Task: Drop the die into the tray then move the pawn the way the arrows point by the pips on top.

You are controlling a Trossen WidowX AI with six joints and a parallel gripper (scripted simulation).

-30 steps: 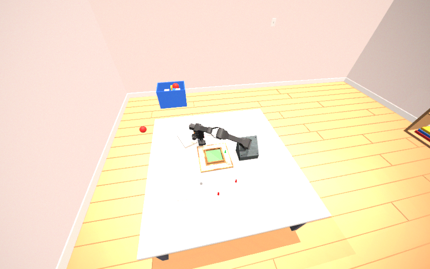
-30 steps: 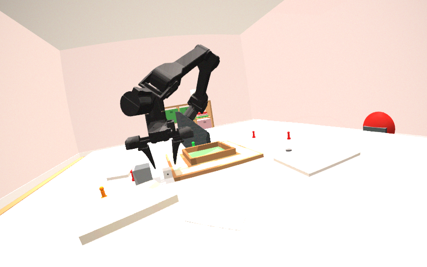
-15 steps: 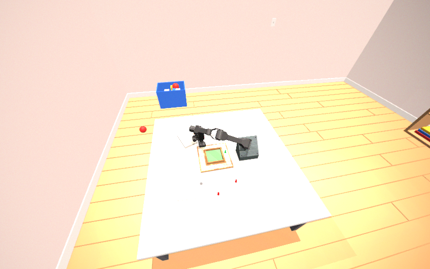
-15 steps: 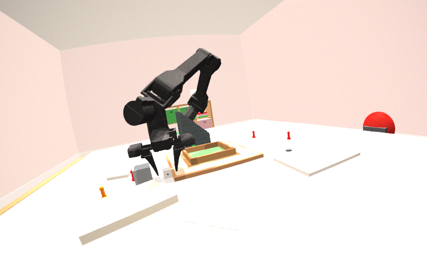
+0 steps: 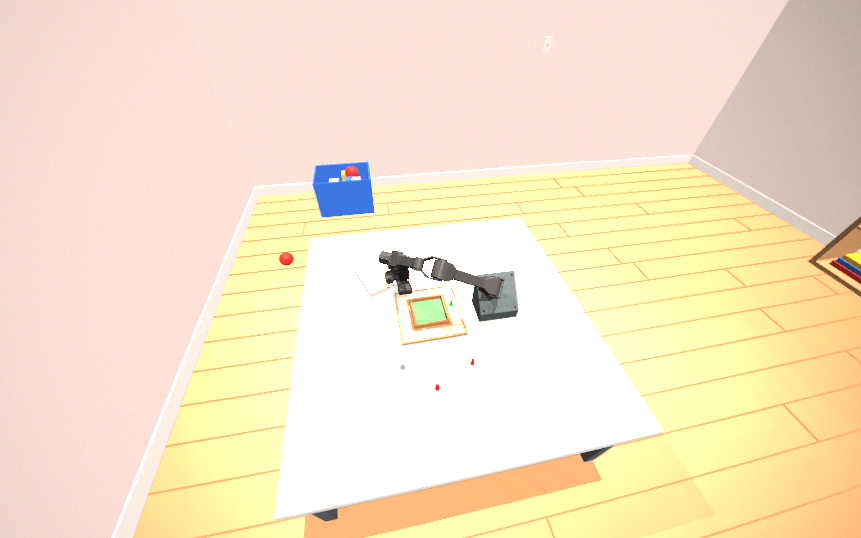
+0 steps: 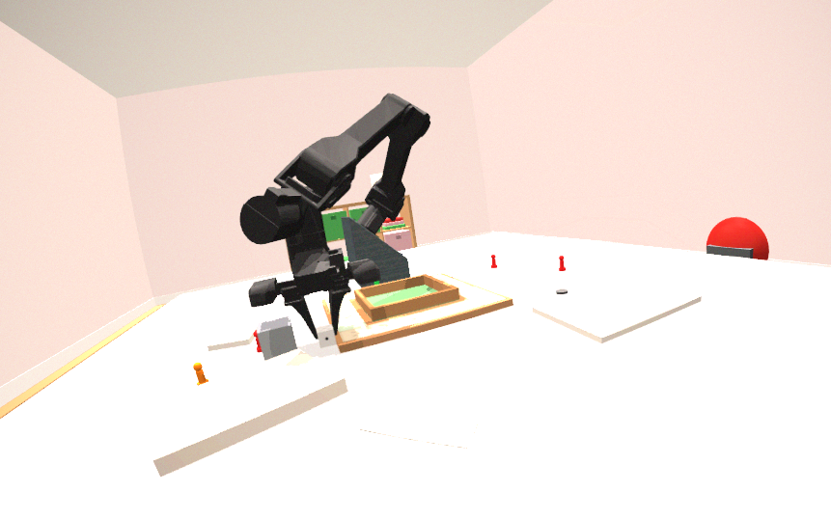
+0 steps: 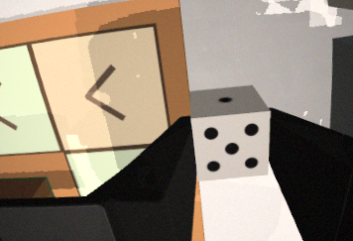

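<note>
Right now my gripper tip is 19 cm past the green pawn, 16 cm to the right of it and 2 cm below it. Also, from my gripper tip: grey block: 1 cm behind, 7 cm to the right, 1 cm above; green tray floor: 8 cm behind, 17 cm to the left, 1 cm below; white die: right at my gripper tip.
</note>
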